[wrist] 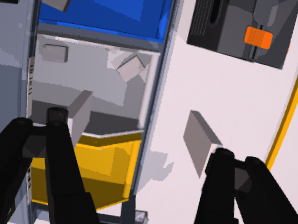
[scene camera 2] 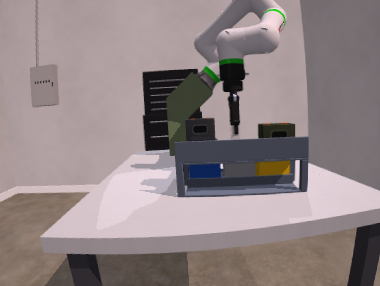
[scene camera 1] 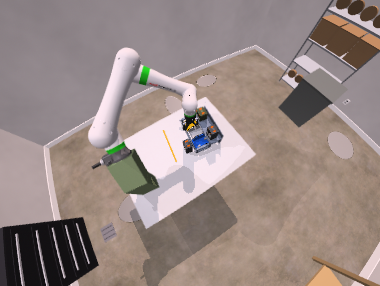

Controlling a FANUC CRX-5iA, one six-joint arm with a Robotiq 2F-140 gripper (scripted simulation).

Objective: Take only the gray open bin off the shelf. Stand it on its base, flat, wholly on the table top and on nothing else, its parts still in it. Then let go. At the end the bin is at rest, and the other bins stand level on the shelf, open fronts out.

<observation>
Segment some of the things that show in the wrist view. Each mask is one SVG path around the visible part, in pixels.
The gripper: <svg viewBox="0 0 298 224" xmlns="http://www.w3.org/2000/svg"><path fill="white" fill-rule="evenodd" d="M190 110L183 139L199 180L205 180L202 186L203 189L201 189L202 193L194 224L239 224L239 219L234 218L235 199L244 224L298 224L297 212L265 163L253 156L247 156L245 161L235 159L235 154L232 151L223 148L223 144L200 112ZM93 91L83 90L67 109L61 107L48 108L46 126L33 126L31 119L18 117L13 119L0 133L0 224L5 223L33 158L45 158L50 224L109 224L100 222L92 196L89 192L85 192L74 148L90 119Z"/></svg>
A yellow bin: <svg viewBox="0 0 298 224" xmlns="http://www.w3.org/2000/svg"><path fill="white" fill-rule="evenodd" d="M33 158L31 163L32 201L48 205L45 158ZM141 133L105 138L81 135L74 151L85 192L90 192L96 211L129 200L141 142Z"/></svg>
A gray bin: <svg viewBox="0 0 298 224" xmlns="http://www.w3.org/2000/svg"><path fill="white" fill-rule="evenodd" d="M38 30L31 119L34 126L46 126L46 110L48 108L61 107L67 109L83 90L93 91L90 119L82 135L105 138L144 132L159 56L161 54L159 51L127 44L111 43L111 41ZM137 55L146 70L126 83L117 71L117 68ZM43 44L69 46L68 62L42 61Z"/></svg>
</observation>
